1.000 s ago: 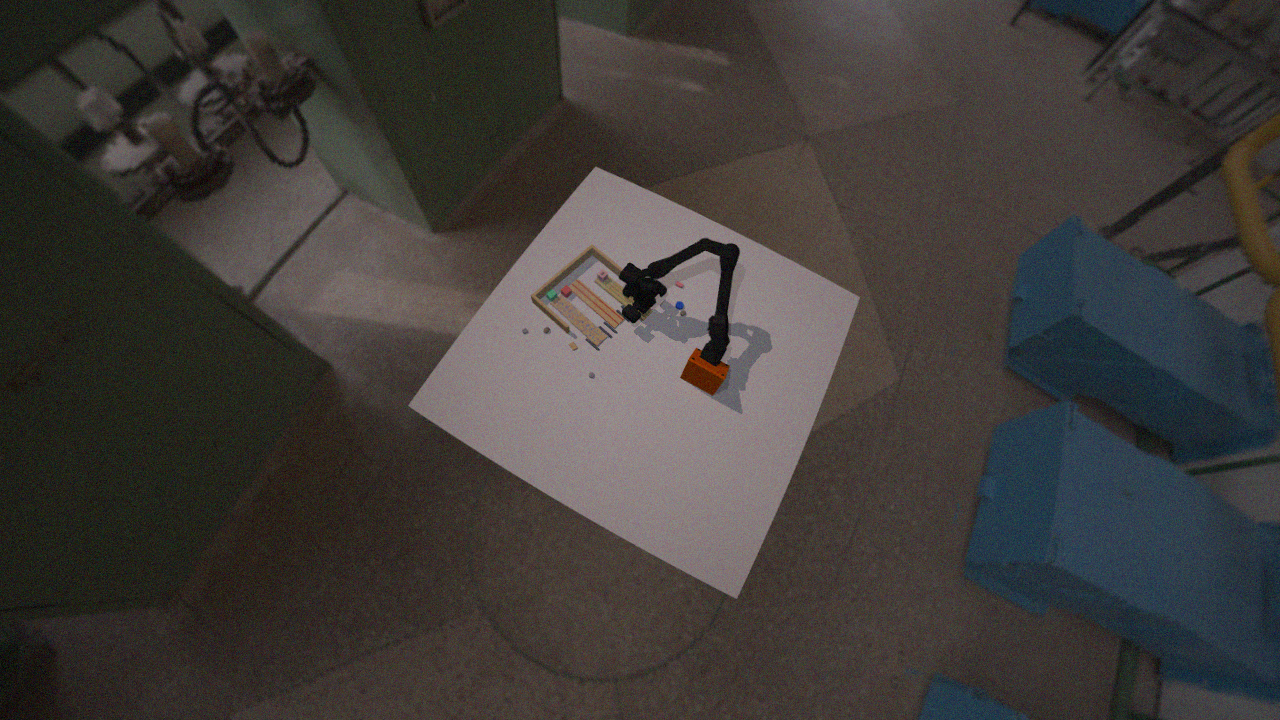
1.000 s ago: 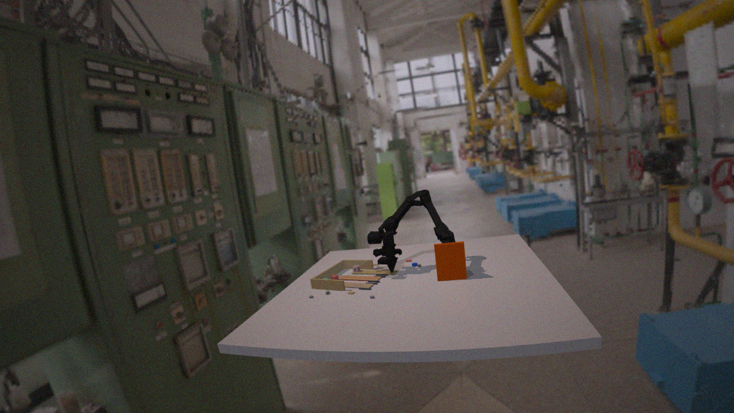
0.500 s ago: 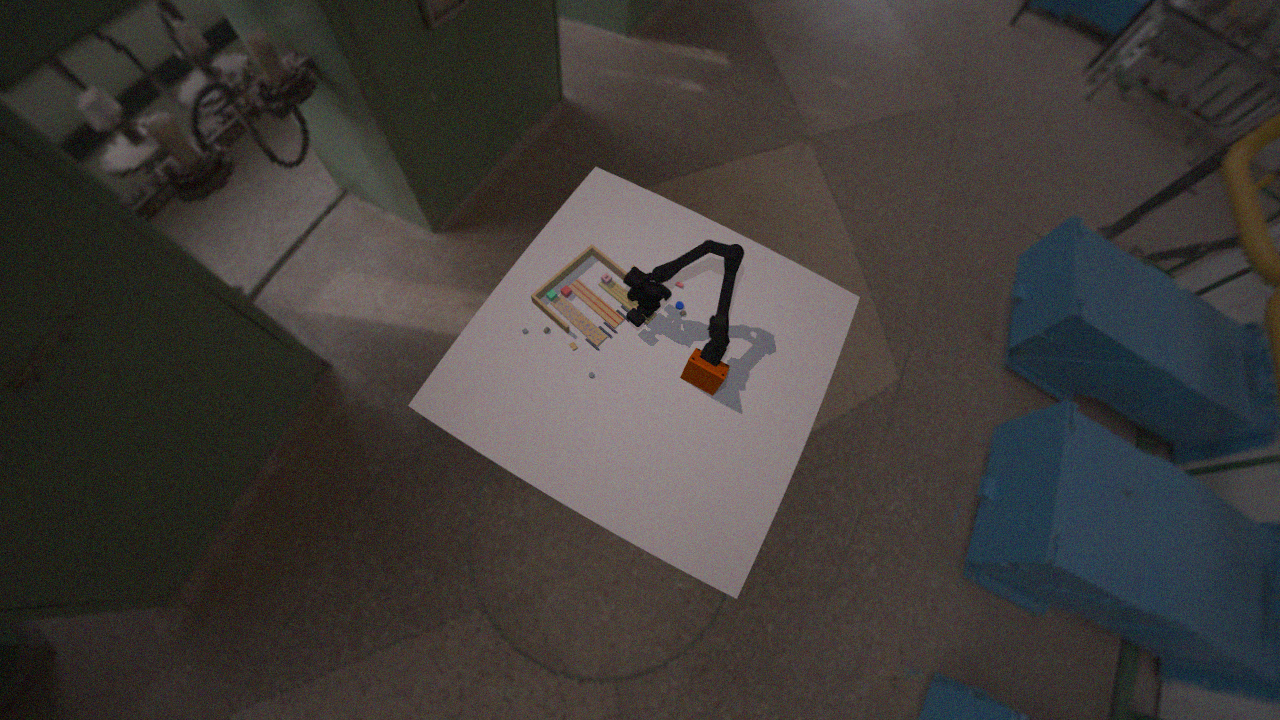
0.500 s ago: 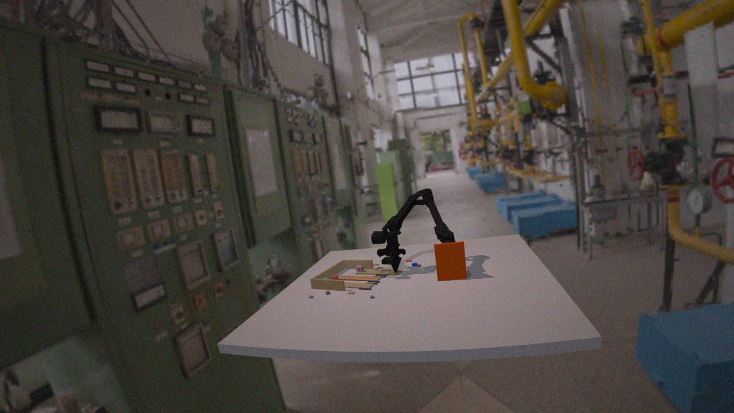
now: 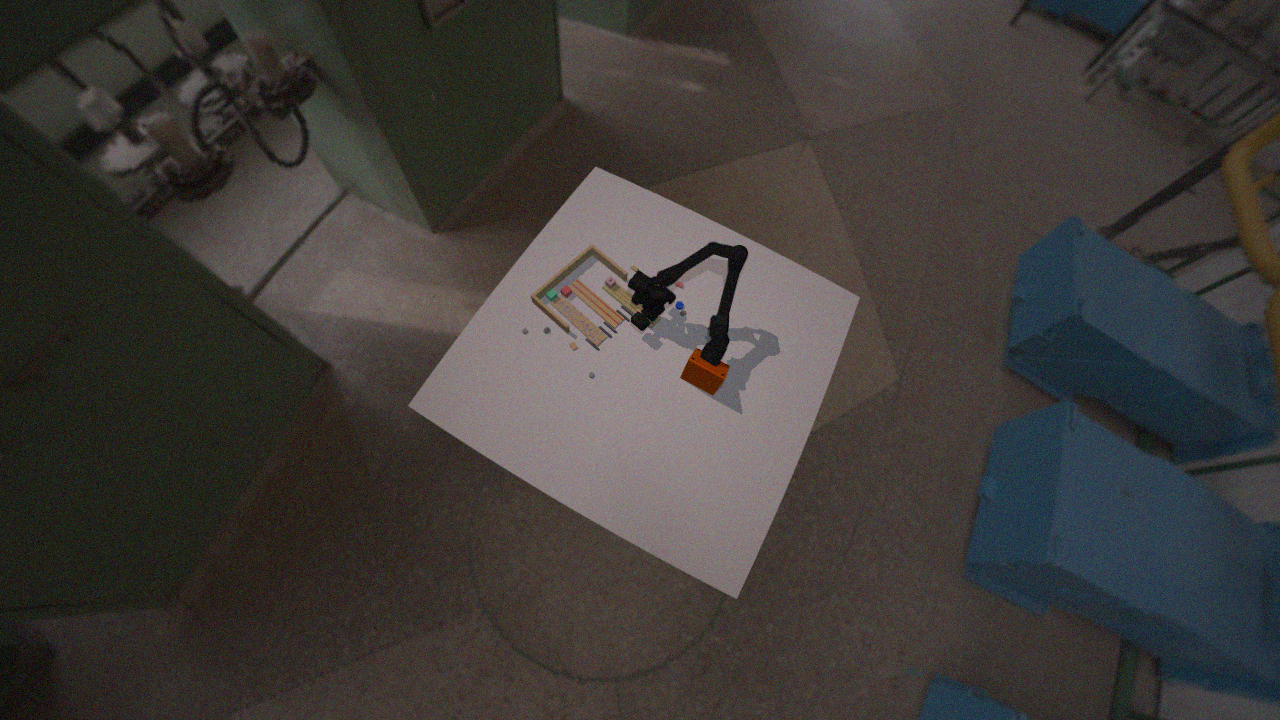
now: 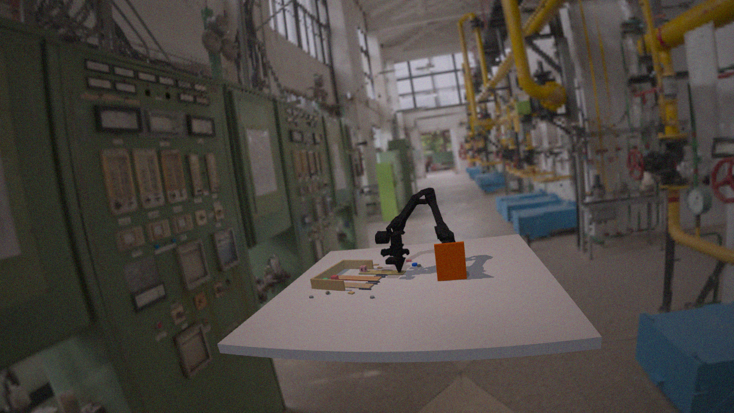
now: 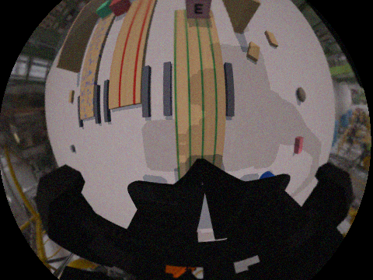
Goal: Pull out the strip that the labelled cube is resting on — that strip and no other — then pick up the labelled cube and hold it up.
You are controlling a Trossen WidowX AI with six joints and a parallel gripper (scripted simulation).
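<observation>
Right now my gripper tip is 120 mm to the left of the small blue piece and 50 mm past it.
</observation>
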